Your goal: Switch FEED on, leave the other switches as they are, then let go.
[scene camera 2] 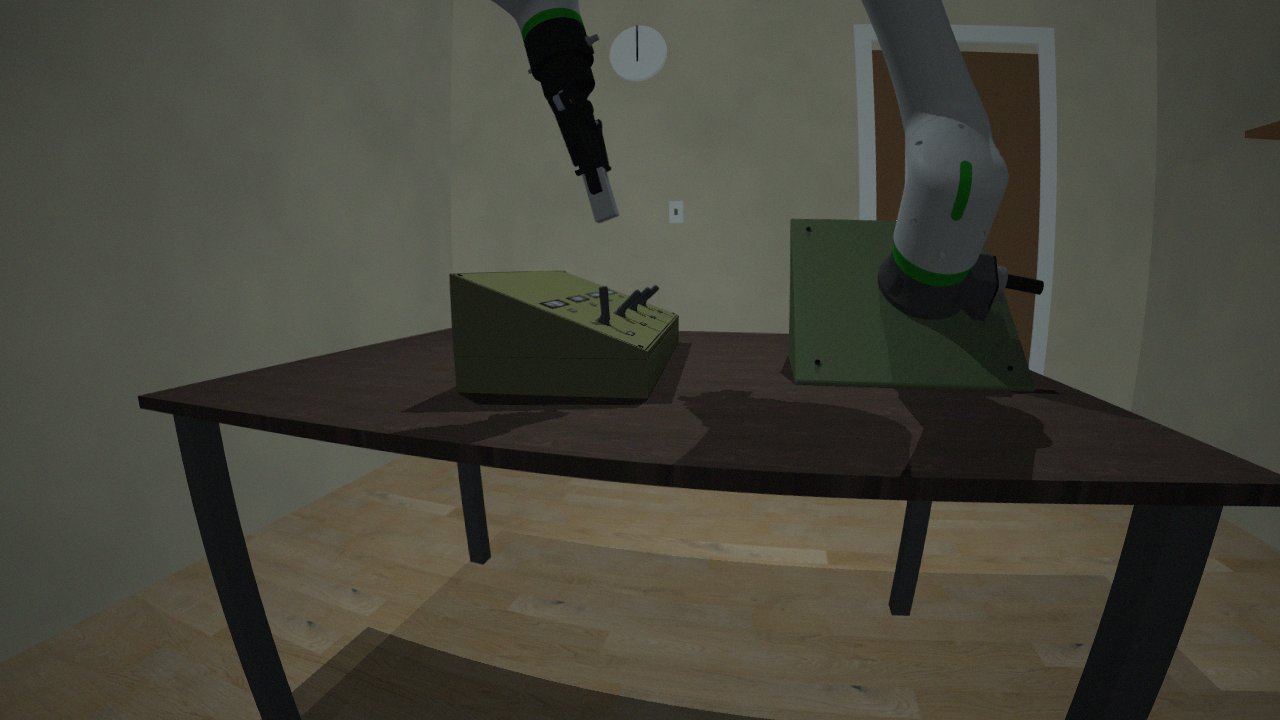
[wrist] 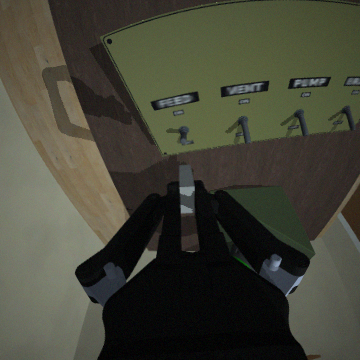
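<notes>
The olive switch box stands on the table. Its FEED switch stands nearly upright in the scene view and looks short in the wrist view, tilted differently from its neighbours. The VENT switch, the PUMP switch and a fourth switch with a cut-off label lean the same way, away from their ON marks. My gripper is shut and empty. It hangs above the box, clear of the FEED lever.
A green sloped panel stands at the right of the table in the scene view. Part of the grey arm hangs in front of it. The table edge and wooden floor lie left in the wrist view.
</notes>
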